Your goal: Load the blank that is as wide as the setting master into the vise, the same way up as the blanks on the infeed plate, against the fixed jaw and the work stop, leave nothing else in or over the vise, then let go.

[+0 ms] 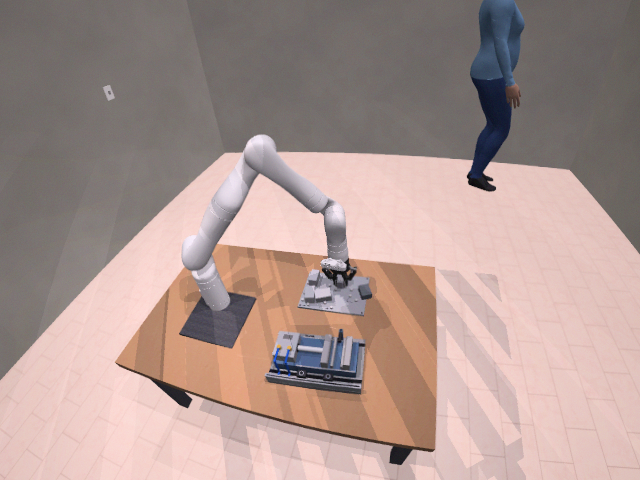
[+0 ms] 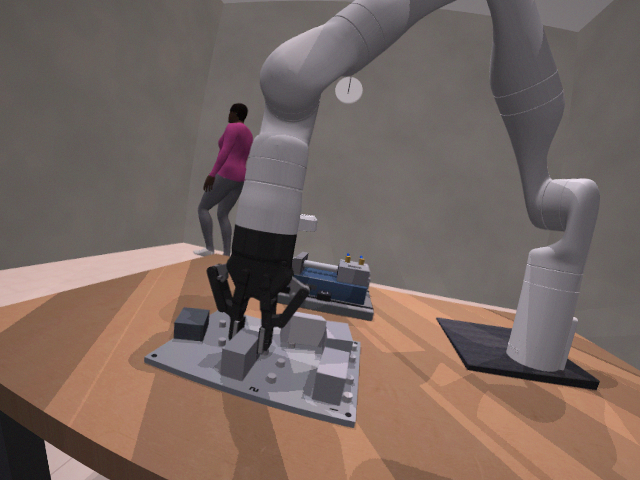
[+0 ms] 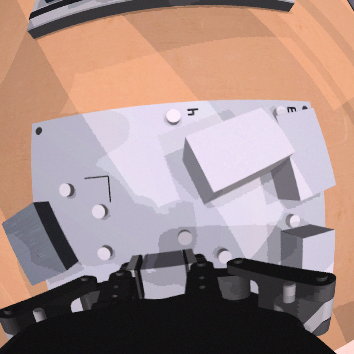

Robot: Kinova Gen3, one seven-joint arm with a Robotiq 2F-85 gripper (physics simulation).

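Pixels of known places: gripper, fingertip midpoint: (image 1: 340, 285) (image 2: 248, 348) (image 3: 163, 264); arm's base at its link origin: (image 1: 219, 301) (image 2: 531, 359).
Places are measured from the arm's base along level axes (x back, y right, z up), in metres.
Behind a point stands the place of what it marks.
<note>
My gripper (image 1: 341, 283) @(x -0.462, y -0.191, z 0.007 m) (image 2: 250, 335) @(x -0.462, y -0.191, z 0.007 m) (image 3: 163, 264) @(x -0.462, y -0.191, z 0.007 m) is shut on a grey blank (image 2: 239, 356) @(x -0.449, y -0.244, z 0.027 m) (image 3: 164, 284) @(x -0.461, y -0.197, z 0.031 m) at the infeed plate (image 1: 338, 308) @(x -0.478, y -0.087, z -0.005 m) (image 2: 199, 359) @(x -0.509, y -0.233, z -0.005 m) (image 3: 65, 155) @(x -0.539, y -0.108, z -0.005 m), with one finger on each side. The blank is upright; any gap below it cannot be made out. The dark block (image 1: 364, 290) @(x -0.560, y -0.173, z 0.020 m) (image 2: 191, 324) @(x -0.547, y -0.201, z 0.019 m) (image 3: 37, 242) @(x -0.554, y -0.174, z 0.020 m), seemingly the setting master, lies at the plate's edge. The vise (image 1: 310, 360) @(x -0.455, y 0.169, z 0.047 m) (image 2: 336, 287) @(x -0.397, y 0.090, z 0.036 m) stands apart from the plate. Its two jaws (image 1: 326, 351) (image 1: 347, 352) stand apart with no block between them, and a dark post (image 1: 340, 335) @(x -0.530, y 0.078, z 0.082 m) rises near them.
Other grey blanks are on the plate: a wide one (image 1: 323, 294) @(x -0.416, y -0.107, z 0.038 m) (image 2: 305, 329) @(x -0.403, y -0.132, z 0.027 m) (image 3: 240, 150) @(x -0.414, y -0.117, z 0.041 m) set askew, one beside it (image 2: 338, 334) @(x -0.355, y -0.130, z 0.031 m) (image 3: 307, 150) @(x -0.359, y -0.115, z 0.031 m), and one at the plate's side (image 2: 330, 379) @(x -0.346, y -0.234, z 0.026 m) (image 3: 318, 250) @(x -0.350, y -0.187, z 0.031 m). Short white pegs stand between them. The wooden table (image 1: 398, 361) @(x -0.724, y 0.081, z -0.013 m) carries everything.
</note>
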